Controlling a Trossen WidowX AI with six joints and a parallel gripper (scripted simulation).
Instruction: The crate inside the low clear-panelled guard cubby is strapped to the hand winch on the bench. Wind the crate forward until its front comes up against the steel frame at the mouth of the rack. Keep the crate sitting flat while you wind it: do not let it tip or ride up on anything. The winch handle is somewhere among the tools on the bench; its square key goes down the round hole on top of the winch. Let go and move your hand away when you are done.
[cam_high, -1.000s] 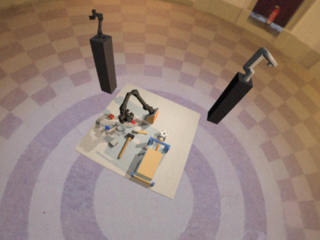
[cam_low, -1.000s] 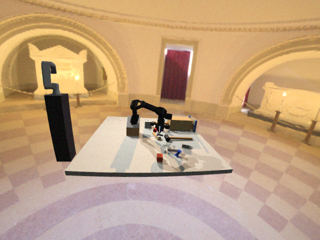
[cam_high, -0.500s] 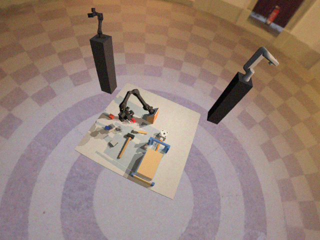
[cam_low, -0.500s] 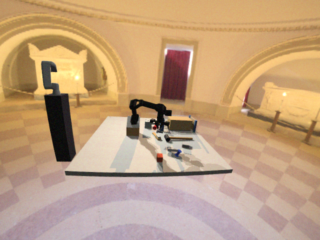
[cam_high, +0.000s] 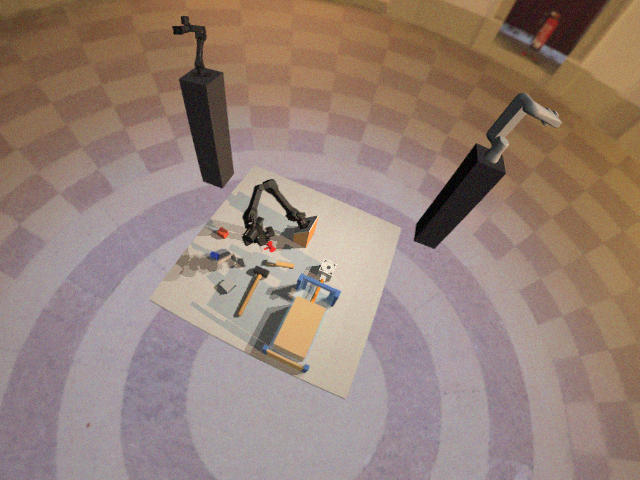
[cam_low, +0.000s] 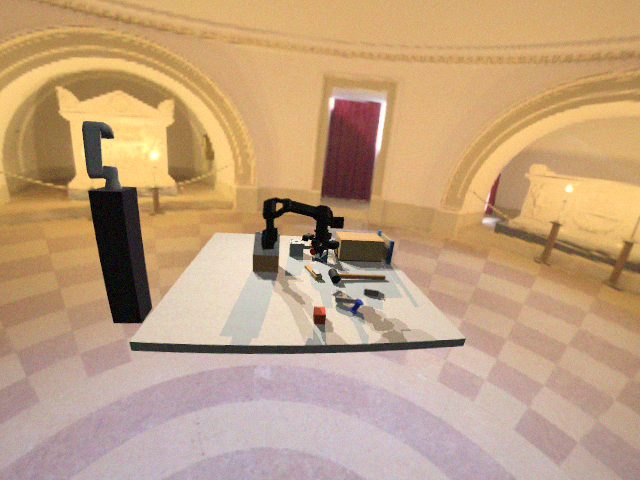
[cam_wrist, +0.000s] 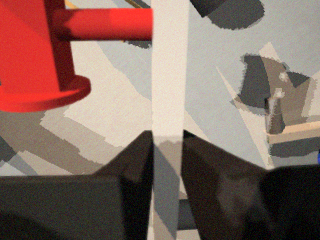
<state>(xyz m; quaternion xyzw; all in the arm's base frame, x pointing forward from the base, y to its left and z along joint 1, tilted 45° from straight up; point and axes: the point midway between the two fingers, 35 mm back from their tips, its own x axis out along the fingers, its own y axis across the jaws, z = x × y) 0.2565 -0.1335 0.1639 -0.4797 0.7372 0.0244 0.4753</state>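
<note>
Right now my gripper tip is 2 cm to the right of the red-knobbed handle and 1 cm below it. From my gripper tip the other things lie so: blue knob 25 cm to the right, 14 cm ahead, 13 cm below; red knob 6 cm to the left, 1 cm ahead, 1 cm above; grey block 27 cm ahead, 15 cm below, 9 cm to the right.
</note>
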